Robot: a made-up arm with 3 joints.
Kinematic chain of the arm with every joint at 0, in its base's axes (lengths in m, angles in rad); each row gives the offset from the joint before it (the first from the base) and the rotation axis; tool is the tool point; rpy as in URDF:
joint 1: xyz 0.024 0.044 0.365 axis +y
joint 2: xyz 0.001 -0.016 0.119 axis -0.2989 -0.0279 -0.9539
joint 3: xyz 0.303 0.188 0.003 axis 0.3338 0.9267 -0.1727
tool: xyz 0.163 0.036 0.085 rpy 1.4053 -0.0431 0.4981
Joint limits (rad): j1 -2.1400..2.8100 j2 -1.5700..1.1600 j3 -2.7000..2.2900
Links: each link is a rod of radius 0.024 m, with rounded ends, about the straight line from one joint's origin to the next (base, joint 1, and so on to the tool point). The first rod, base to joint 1, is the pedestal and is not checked.
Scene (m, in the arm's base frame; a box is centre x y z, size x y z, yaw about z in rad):
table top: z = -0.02
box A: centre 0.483 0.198 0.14 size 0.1 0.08 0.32 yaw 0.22
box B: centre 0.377 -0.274 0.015 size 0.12 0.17 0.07 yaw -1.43
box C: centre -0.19 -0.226 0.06 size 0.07 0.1 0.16 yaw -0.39
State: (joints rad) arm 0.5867 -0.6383 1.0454
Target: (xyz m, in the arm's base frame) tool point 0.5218 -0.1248 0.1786
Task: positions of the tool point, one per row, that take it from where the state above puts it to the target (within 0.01 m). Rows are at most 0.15 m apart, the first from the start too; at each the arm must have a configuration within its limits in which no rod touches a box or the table.
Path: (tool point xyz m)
1: 0.3768 0.3909 0.2937
2: 0.4433 0.3007 0.3376
3: 0.4830 0.1980 0.4148
4: 0.5284 0.1103 0.3528
5: 0.5467 0.0235 0.2882
6: 0.5423 -0.0564 0.2288
7: 0.5218 -0.1248 0.1786

